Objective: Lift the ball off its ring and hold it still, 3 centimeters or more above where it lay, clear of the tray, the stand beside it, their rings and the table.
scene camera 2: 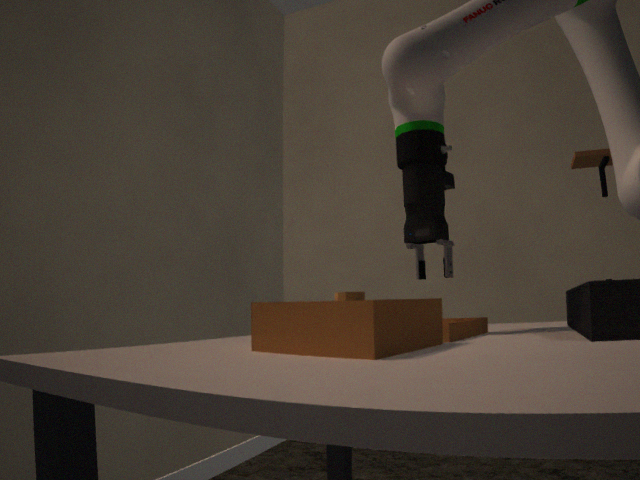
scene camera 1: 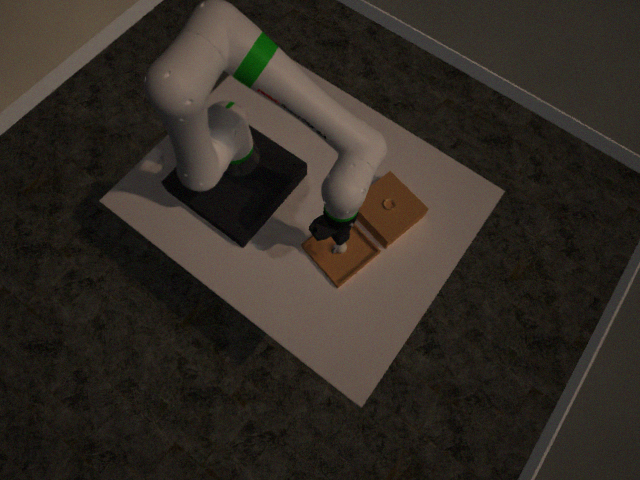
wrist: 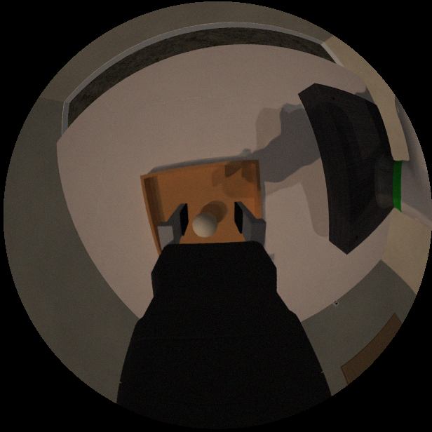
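Seen in the pictures: gripper, fingertip midpoint: (scene camera 2: 434, 278) (scene camera 1: 329, 244); arm's base, link origin: (scene camera 1: 238, 157).
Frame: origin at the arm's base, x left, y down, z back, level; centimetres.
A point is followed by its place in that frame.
The pale ball (scene camera 1: 341, 248) @(y 2.5, x -6.5, z -47.8 cm) (wrist: 204, 225) rests low in the orange-brown tray (scene camera 1: 336, 274) @(y 6.9, x -13.7, z -50.9 cm) (scene camera 2: 467, 328) @(y 5.7, x -1.7, z -38.4 cm) (wrist: 172, 187); its ring does not show beneath it. In scene camera 2 the ball is hidden behind the stand. My gripper (scene camera 2: 434, 277) @(y -3.1, x -9.3, z -44.7 cm) (wrist: 210, 211) is open and empty, pointing down, its fingertips well above the tray. In the wrist view the ball appears between the two fingers, below them and nearer the left finger. In scene camera 1 the fingers are hard to make out.
The stand (scene camera 1: 408, 211) @(y 0.7, x 17.0, z -59.3 cm) (scene camera 2: 310, 328) @(y 3.9, x 24.5, z -54.7 cm), a taller orange-brown block, is beside the tray with a small gap. Its ring (scene camera 1: 383, 204) @(y -0.3, x 13.8, z -51.1 cm) (scene camera 2: 349, 296) @(y 0.0, x 17.0, z -52.2 cm) lies on top. The black robot base plate (scene camera 1: 248, 193) @(y 0.0, x -9.0, z -11.3 cm) (scene camera 2: 610, 310) @(y 3.3, x 11.9, z -18.4 cm) (wrist: 345, 165) is on the pale table (scene camera 1: 310, 310) @(y 7.2, x -28.5, z -50.7 cm) (scene camera 2: 206, 382) @(y 7.2, x 45.3, z -54.6 cm) (wrist: 200, 110).
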